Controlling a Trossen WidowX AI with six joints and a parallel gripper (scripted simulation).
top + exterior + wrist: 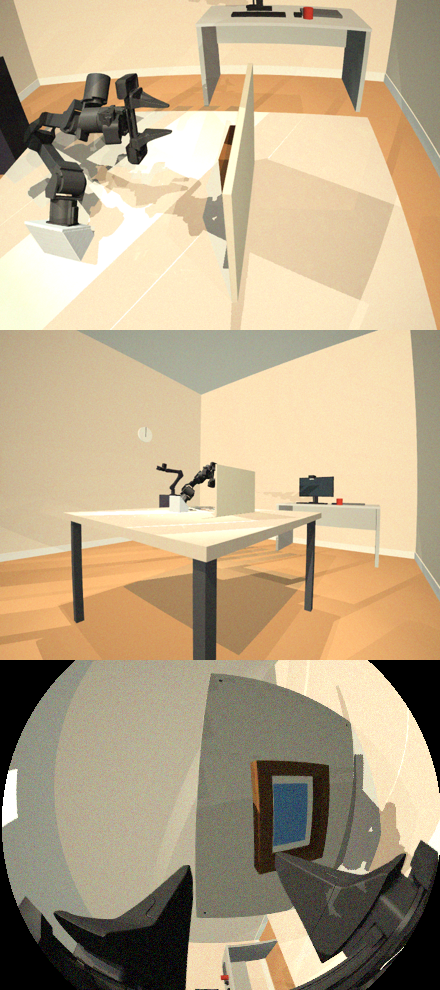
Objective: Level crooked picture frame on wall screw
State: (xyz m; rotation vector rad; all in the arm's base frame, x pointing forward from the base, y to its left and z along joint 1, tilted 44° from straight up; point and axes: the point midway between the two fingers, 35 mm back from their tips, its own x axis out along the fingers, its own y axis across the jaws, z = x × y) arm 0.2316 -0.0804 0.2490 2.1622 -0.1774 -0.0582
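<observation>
Right now the picture frame is 130 mm ahead of my gripper tip, 110 mm below it and 20 mm to the right of it. From my gripper tip the other things lie so: wall panel: 140 mm ahead, 120 mm below, 20 mm to the right.
</observation>
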